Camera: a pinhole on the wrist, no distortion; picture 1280 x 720 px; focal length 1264.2 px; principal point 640.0 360.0 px. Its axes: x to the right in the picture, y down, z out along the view. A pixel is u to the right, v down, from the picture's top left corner.
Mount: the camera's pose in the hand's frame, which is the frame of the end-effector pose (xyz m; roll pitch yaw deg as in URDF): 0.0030 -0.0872 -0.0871 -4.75 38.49 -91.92
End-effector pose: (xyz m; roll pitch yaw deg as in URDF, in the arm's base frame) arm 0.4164 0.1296 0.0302 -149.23 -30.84 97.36
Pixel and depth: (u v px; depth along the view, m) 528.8 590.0 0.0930
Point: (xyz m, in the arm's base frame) 0.3062 0.0965 0.1120
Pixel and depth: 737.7 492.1 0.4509
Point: -0.0501 0.1383 0.0660
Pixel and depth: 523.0 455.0 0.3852
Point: 0.0340 0.1541 0.0180
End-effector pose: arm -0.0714 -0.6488 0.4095 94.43 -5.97 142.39
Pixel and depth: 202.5 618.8 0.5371
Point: 0.0394 -0.2067 0.1194
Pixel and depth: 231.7 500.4 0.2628
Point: -0.0334 -0.4835 0.2194
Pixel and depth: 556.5 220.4 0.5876
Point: 0.1335 -0.3451 -0.0441
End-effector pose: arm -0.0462 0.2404 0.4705 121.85 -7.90 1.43
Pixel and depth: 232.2 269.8 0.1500
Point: -0.0229 0.2648 0.3189
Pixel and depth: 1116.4 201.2 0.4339
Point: -0.0100 0.3679 -0.0226
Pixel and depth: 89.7 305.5 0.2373
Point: -0.0048 0.1844 0.2569
